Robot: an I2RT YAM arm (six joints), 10 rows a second.
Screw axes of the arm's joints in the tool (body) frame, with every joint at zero. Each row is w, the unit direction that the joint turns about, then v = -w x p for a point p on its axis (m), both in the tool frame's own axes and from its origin. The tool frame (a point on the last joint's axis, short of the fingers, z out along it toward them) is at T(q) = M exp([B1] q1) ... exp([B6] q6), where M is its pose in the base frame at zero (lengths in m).
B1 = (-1, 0, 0, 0.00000, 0.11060, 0.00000)
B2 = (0, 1, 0, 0.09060, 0.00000, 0.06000)
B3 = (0, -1, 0, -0.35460, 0.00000, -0.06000)
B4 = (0, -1, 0, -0.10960, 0.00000, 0.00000)
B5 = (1, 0, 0, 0.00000, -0.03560, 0.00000)
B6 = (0, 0, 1, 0.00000, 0.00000, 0.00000)
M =
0 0 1 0.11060
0 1 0 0.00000
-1 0 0 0.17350
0 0 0 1
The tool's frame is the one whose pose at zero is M.
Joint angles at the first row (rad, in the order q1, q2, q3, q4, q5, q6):
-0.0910 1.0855 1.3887 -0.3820 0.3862 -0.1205
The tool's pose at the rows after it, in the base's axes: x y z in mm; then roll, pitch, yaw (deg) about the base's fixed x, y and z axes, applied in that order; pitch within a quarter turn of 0, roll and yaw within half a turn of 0:
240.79, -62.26, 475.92, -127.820, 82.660, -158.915
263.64, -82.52, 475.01, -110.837, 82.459, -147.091
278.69, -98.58, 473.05, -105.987, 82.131, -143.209
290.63, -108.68, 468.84, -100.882, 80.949, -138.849
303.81, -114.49, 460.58, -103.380, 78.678, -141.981
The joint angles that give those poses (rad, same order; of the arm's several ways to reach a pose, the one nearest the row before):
-0.2052 1.1933 1.4759 -0.3658 0.3404 -0.0736
-0.2556 1.2789 1.5079 -0.2793 0.3796 -0.1045
-0.2983 1.3398 1.5372 -0.2376 0.3536 -0.1182
-0.3189 1.3832 1.5479 -0.1963 0.3459 -0.1445
-0.3222 1.4261 1.5552 -0.1776 0.3555 -0.1755

